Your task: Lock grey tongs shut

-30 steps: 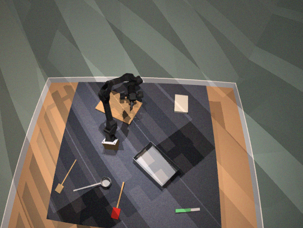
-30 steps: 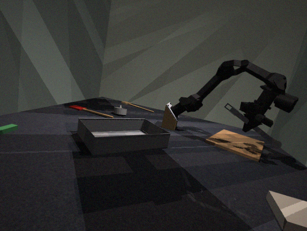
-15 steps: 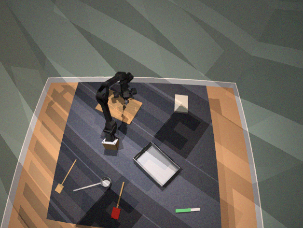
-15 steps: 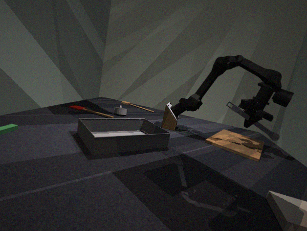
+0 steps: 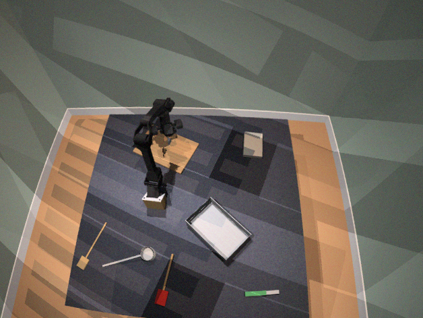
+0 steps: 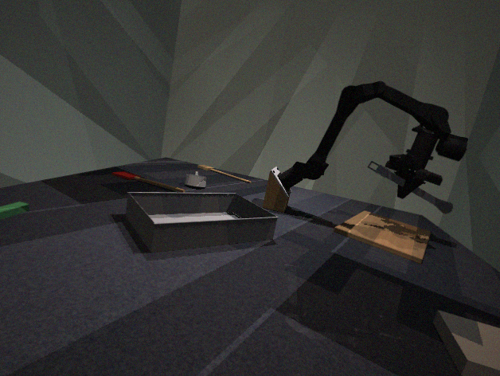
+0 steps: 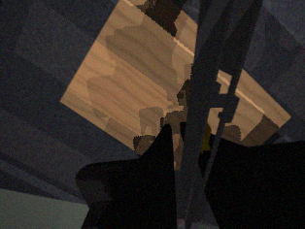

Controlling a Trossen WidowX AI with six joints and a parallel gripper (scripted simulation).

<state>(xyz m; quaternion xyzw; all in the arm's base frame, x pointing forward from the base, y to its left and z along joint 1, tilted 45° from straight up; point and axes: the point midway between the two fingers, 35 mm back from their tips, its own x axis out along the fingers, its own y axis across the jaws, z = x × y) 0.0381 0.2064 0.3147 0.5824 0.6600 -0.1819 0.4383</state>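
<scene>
My gripper tip is now 30 mm past the wooden board and 120 mm above it. The rest, counted from my gripper tip: beige block 530 mm ahead, 50 mm to the left, 120 mm below; red spatula 60 mm ahead, 830 mm to the right, 120 mm below; roasting tin 320 mm ahead, 510 mm to the right, 100 mm below.
</scene>
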